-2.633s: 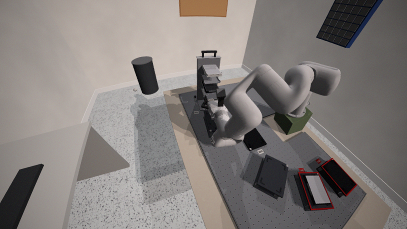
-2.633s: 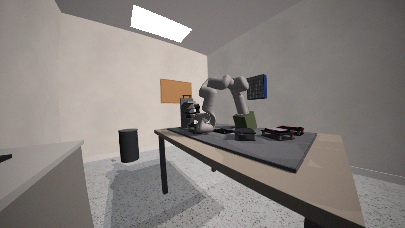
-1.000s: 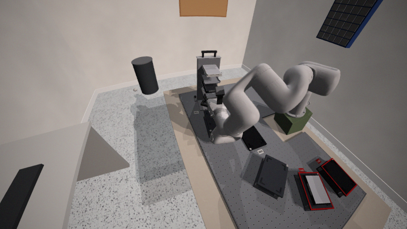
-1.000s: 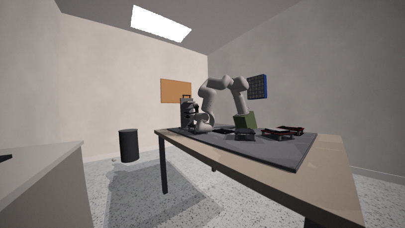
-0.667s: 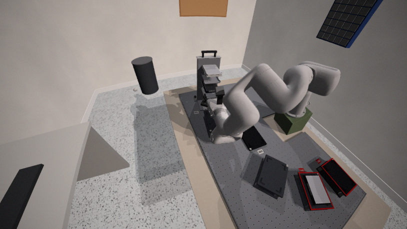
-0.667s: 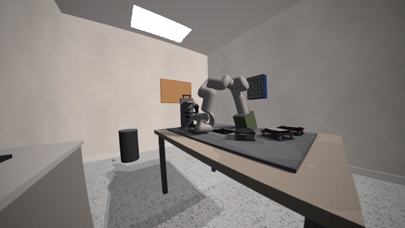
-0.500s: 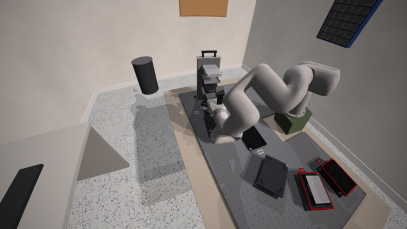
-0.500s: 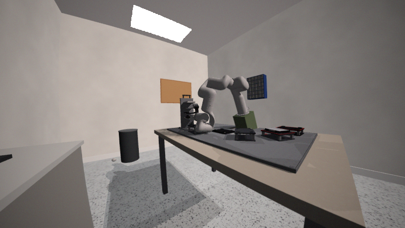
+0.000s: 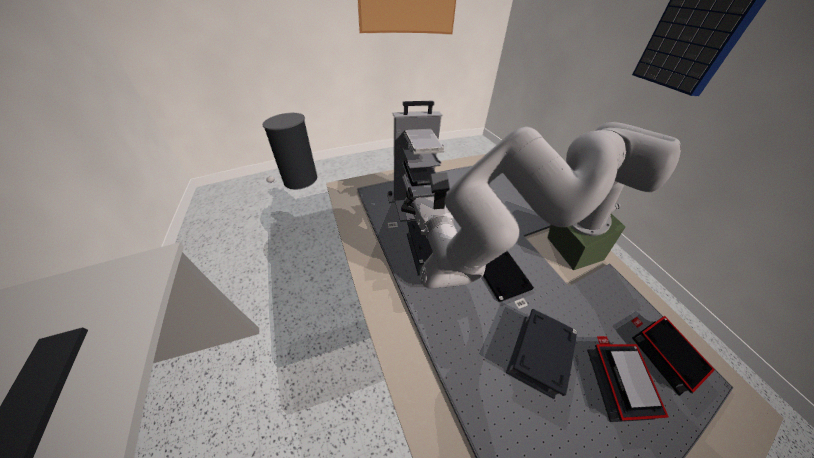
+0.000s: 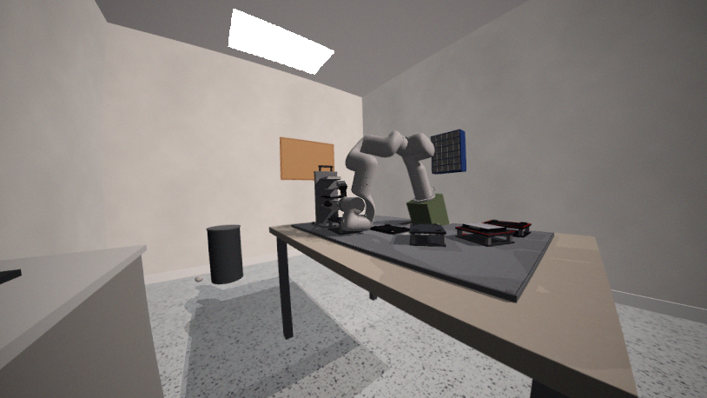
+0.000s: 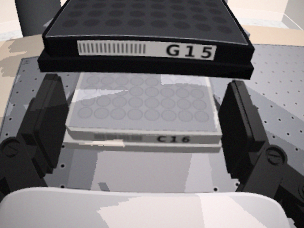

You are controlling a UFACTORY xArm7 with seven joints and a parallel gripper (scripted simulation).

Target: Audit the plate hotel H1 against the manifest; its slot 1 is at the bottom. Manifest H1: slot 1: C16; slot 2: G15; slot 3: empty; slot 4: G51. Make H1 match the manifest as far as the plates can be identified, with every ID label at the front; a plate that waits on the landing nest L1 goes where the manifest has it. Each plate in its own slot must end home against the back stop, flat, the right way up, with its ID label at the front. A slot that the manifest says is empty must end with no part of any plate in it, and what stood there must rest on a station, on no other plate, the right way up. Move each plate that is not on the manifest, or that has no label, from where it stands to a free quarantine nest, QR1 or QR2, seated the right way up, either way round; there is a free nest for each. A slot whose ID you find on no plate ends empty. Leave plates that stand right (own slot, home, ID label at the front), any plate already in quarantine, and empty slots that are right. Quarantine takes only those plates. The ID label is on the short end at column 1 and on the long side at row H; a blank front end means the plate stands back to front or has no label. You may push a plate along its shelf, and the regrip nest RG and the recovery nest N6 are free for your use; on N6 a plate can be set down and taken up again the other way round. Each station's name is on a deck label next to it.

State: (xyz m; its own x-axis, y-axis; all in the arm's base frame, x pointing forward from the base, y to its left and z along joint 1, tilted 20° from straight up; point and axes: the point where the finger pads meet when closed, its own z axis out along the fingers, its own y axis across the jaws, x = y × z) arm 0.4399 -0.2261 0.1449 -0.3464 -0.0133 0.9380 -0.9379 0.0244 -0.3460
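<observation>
The dark plate is 50 mm to the right of my hand and 40 mm above it. The rest, counted from my hand: red-framed nest: 620 mm to the left, 530 mm behind, 100 mm below; then RG label: 240 mm to the left, 130 mm below; then H1 deck label: 130 mm below, 100 mm ahead.
</observation>
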